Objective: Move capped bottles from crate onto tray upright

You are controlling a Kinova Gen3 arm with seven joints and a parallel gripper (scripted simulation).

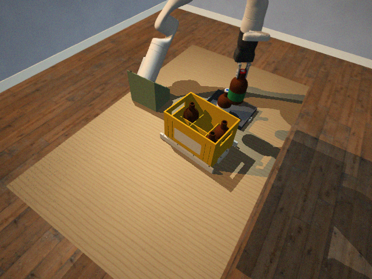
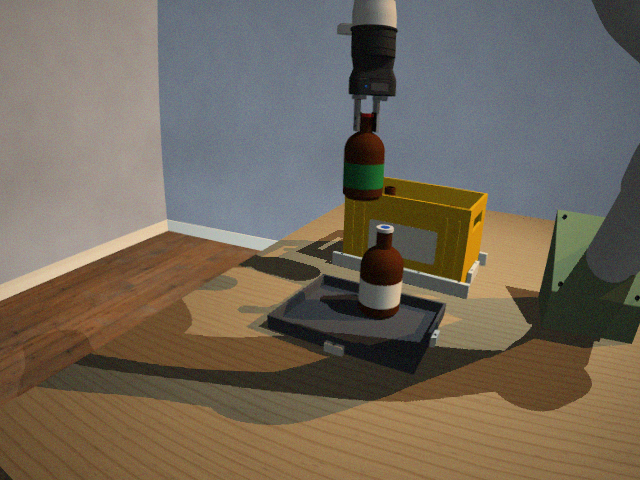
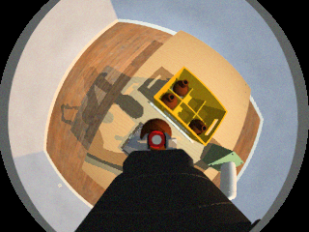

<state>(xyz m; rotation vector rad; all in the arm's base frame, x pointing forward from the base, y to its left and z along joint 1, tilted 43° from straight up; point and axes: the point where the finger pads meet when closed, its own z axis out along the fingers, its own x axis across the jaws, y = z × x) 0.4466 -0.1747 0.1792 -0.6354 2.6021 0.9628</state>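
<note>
Now: the white-label bottle 60 mm behind my hand, 90 mm to the left of it and 240 mm below it. Round my hand: yellow crate 90 mm behind, 160 mm to the right, 240 mm below; dark tray 40 mm behind, 130 mm to the left, 310 mm below.
</note>
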